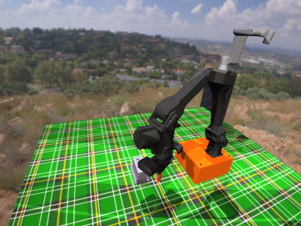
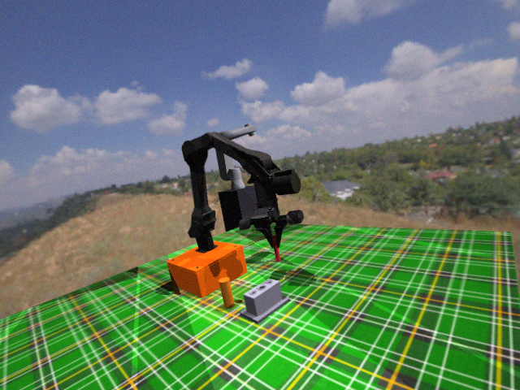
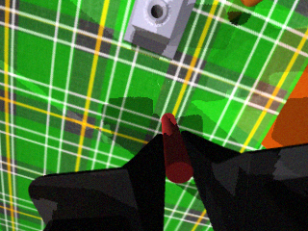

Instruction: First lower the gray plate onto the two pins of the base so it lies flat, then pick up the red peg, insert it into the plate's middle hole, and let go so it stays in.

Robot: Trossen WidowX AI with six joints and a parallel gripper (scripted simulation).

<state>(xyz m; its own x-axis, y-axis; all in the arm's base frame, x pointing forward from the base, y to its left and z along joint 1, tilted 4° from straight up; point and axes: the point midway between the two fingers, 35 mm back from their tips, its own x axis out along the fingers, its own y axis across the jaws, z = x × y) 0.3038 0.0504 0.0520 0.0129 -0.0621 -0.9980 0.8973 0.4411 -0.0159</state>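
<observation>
Now: the gray plate 4 cm ahead of my gripper tip, 12 cm to the right of it and 7 cm below it. Also, from my gripper tip: dark gray base 4 cm ahead, 12 cm to the right, 11 cm below; short brown post 6 cm behind, 16 cm to the right, 8 cm below; red peg right at my gripper tip.
</observation>
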